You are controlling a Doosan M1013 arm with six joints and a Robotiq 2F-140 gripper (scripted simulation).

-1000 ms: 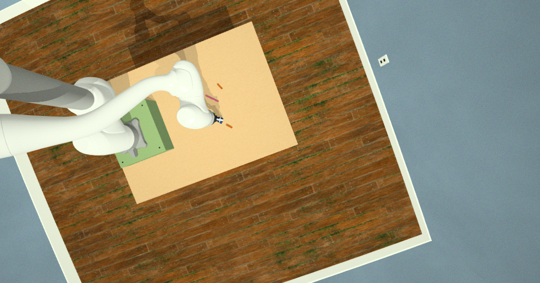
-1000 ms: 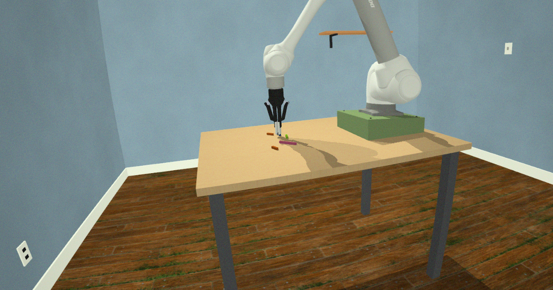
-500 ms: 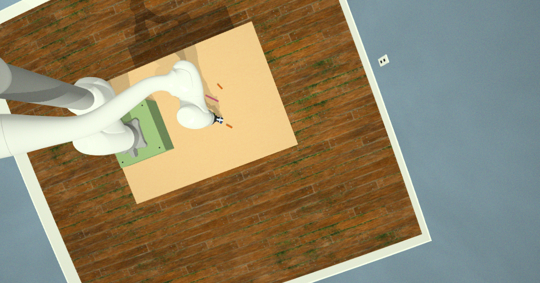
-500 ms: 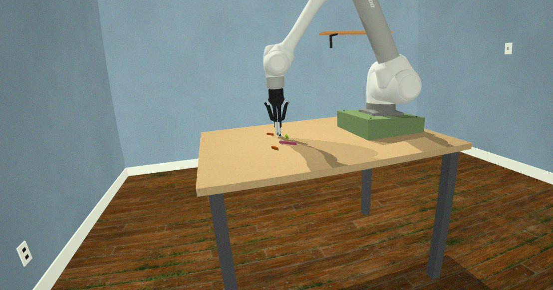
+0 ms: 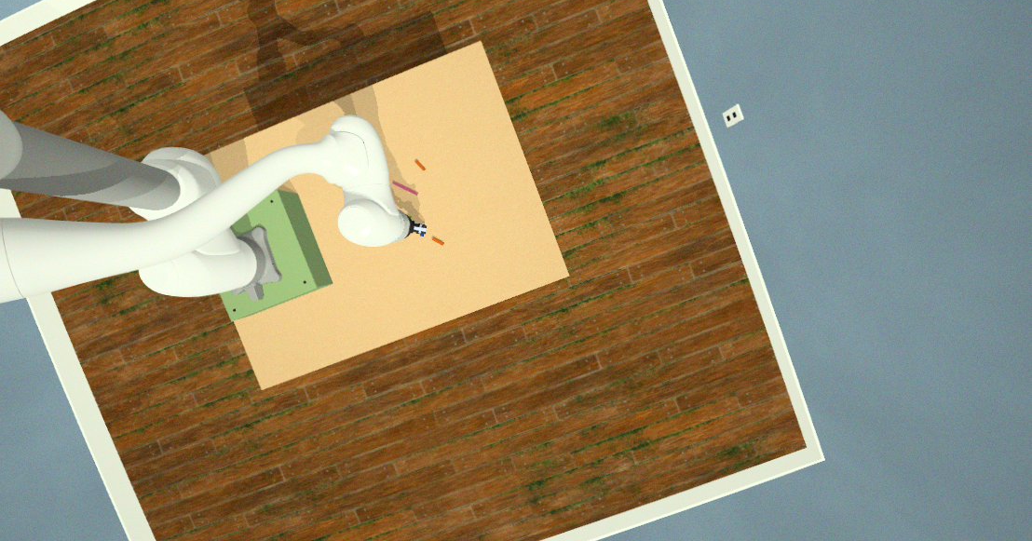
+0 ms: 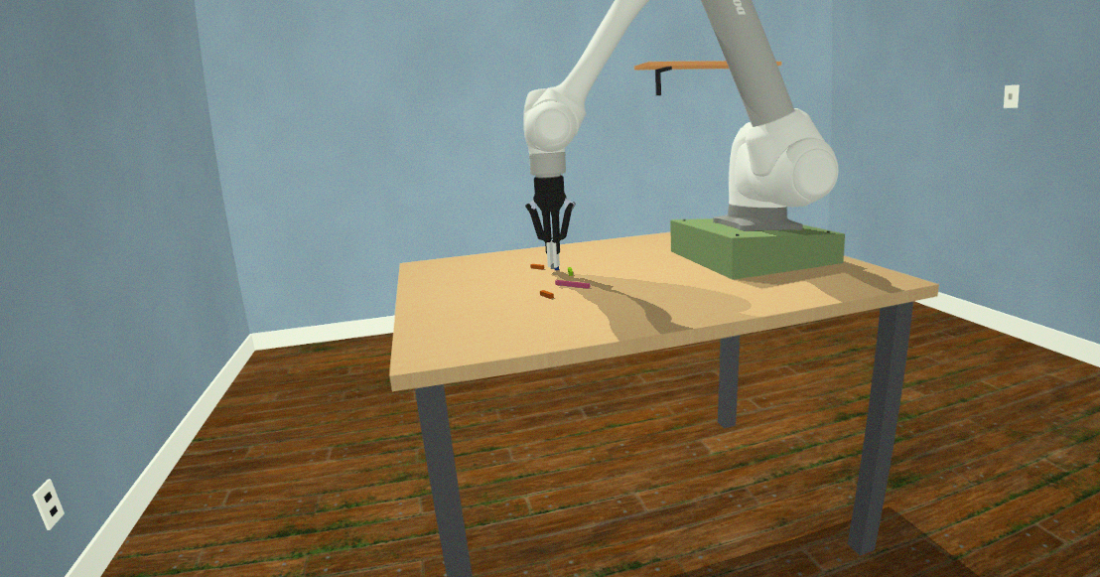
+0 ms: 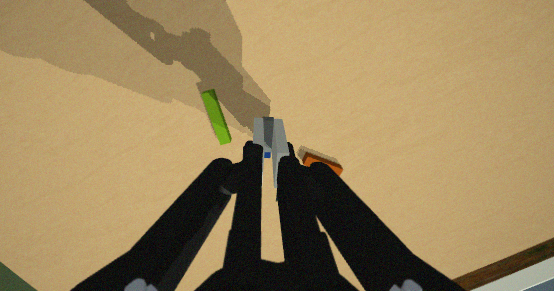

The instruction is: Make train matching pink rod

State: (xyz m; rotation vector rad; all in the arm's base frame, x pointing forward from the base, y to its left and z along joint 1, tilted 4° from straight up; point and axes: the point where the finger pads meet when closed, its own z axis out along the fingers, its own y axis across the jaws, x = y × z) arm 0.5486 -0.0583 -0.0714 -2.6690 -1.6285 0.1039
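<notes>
My hand is 40 mm above the blue rod, 20 mm to the left of it and 10 mm past it. From my hand the other things lie so: lime rod (40 mm below, 40 mm behind, 30 mm to the left); grey rod (30 mm below); pink rod (150 mm to the left, 40 mm below, 20 mm behind).
</notes>
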